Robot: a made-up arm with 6 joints. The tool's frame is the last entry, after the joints. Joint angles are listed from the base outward. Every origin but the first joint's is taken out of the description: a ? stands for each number. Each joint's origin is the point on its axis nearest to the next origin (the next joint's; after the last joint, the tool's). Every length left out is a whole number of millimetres.
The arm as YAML. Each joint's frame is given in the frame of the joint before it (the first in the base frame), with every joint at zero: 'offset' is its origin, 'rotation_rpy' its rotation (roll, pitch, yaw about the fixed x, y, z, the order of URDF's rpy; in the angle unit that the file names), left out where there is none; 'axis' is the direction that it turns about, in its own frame. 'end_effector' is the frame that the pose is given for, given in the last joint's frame.
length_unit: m
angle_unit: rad
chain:
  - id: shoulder
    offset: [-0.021, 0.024, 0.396]
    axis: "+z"
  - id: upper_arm
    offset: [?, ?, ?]
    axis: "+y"
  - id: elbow
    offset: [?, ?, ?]
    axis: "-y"
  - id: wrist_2
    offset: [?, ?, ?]
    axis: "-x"
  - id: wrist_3
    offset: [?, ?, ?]
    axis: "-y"
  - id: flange
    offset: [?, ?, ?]
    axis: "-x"
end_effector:
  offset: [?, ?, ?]
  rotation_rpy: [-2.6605, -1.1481, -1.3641]
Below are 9 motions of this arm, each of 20 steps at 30 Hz.
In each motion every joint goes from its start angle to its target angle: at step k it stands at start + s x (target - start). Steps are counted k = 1, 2, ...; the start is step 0. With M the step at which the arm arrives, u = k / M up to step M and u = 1 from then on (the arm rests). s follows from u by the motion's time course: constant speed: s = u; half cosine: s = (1 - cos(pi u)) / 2; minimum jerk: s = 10 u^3 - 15 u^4 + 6 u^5.
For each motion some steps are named. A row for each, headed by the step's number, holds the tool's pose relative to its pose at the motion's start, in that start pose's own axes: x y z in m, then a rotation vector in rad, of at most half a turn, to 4 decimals.
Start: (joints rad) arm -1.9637 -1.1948 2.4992 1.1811 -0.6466 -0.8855
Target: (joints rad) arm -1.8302 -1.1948 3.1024 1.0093 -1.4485 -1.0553
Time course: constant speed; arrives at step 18
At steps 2, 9, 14, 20:
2: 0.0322 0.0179 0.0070 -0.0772 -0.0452 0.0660
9: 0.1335 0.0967 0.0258 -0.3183 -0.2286 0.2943
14: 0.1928 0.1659 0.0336 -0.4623 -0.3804 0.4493
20: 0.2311 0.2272 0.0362 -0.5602 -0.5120 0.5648

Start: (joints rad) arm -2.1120 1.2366 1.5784 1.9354 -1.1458 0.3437
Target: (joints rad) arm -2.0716 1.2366 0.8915 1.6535 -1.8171 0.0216
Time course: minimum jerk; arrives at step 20
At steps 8, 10, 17, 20:
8: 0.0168 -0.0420 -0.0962 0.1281 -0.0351 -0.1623
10: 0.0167 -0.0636 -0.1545 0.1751 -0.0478 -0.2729
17: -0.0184 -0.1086 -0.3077 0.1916 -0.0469 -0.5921
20: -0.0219 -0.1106 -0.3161 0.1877 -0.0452 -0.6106

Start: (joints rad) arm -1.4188 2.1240 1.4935 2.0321 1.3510 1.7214
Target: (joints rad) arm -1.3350 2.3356 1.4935 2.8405 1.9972 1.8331
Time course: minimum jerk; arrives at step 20
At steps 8, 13, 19, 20:
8: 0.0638 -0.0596 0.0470 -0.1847 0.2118 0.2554
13: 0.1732 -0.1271 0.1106 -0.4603 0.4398 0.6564
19: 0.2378 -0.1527 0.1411 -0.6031 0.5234 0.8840
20: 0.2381 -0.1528 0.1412 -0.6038 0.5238 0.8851

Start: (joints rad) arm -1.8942 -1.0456 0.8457 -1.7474 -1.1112 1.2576
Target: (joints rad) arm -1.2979 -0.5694 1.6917 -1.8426 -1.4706 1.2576
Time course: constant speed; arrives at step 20
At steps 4, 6, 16, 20:
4: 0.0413 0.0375 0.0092 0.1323 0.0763 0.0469
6: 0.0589 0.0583 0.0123 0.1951 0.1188 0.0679
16: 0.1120 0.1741 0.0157 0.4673 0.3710 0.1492
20: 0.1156 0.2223 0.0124 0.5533 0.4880 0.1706

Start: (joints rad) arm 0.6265 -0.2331 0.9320 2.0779 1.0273 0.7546
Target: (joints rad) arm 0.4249 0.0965 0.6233 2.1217 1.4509 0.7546
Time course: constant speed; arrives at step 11
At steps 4, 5, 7, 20:
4: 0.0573 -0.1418 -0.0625 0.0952 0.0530 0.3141
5: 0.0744 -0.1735 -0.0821 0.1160 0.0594 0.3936
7: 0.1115 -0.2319 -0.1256 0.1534 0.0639 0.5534
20: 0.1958 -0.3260 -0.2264 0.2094 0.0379 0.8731

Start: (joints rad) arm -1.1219 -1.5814 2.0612 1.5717 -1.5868 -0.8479
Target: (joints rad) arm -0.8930 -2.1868 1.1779 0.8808 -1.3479 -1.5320
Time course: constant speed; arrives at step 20
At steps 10, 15, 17, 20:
10: 0.0775 -0.1263 0.0695 0.0526 -0.3664 -0.0927
15: 0.1073 -0.1716 0.1242 0.0229 -0.5810 -0.1292
17: 0.1170 -0.1855 0.1493 0.0002 -0.6711 -0.1400
20: 0.1290 -0.2015 0.1897 -0.0457 -0.8095 -0.1511

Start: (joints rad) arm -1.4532 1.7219 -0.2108 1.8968 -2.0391 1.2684
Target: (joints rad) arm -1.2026 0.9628 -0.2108 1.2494 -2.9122 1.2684
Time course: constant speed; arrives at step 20
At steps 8, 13, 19, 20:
8: -0.1661 -0.1187 0.0292 0.5316 -0.1067 0.0209
13: -0.2620 -0.2022 0.0110 0.8310 -0.1054 0.0597
19: -0.3585 -0.3064 -0.0421 1.1376 -0.0307 0.1224
20: -0.3721 -0.3239 -0.0537 1.1817 -0.0107 0.1336

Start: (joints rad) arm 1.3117 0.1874 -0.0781 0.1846 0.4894 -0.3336
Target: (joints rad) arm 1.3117 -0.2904 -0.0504 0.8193 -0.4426 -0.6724
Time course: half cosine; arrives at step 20
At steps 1, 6, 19, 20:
1: 0.0018 -0.0007 -0.0014 -0.0010 -0.0006 -0.0032
6: 0.0592 -0.0193 -0.0494 -0.0504 -0.0069 -0.1002
19: 0.2369 -0.0282 -0.2945 -0.5082 0.1428 -0.2252
20: 0.2379 -0.0279 -0.2966 -0.5129 0.1447 -0.2239

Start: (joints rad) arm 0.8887 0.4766 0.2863 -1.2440 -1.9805 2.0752
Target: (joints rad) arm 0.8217 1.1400 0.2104 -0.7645 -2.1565 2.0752
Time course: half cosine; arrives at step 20
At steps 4, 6, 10, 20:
4: -0.0419 0.0055 0.0082 0.0428 -0.0665 0.0405
6: -0.0906 0.0087 0.0164 0.0960 -0.1410 0.0883
10: -0.2188 0.0018 0.0317 0.2558 -0.3252 0.2196
20: -0.4236 -0.0581 0.0380 0.5843 -0.5847 0.4523

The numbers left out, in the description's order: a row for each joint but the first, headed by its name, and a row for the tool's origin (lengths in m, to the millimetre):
upper_arm: 0.014 -0.01 0.0
elbow: -0.01 0.0 0.435
wrist_2: 0.491 0.0 -0.027
wrist_3: 0.0 -0.155 0.009
flange: 0.003 0.0 0.007
tool: 0.0 0.002 0.014

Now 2 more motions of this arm.
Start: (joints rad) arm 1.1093 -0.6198 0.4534 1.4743 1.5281 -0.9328
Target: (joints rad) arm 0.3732 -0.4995 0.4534 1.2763 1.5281 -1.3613
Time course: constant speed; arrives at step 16
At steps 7, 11, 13, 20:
7: -0.0365 -0.0031 0.0265 -0.1224 -0.3040 -0.0319
11: -0.0560 0.0037 0.0335 -0.2185 -0.4617 -0.0441
13: -0.0646 0.0091 0.0347 -0.2731 -0.5351 -0.0487
20: -0.0751 0.0189 0.0338 -0.3625 -0.6375 -0.0536

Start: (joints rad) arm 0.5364 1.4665 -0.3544 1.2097 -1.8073 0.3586
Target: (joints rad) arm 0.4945 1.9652 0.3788 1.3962 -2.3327 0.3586
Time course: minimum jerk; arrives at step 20
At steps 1, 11, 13, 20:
1: 0.0002 0.0002 0.0001 -0.0001 -0.0005 -0.0002
11: 0.0905 0.1059 0.0300 -0.0309 -0.2869 -0.1080
13: 0.1161 0.1295 0.0350 -0.0302 -0.3736 -0.1406
20: 0.1500 0.1565 0.0390 -0.0217 -0.4940 -0.1865

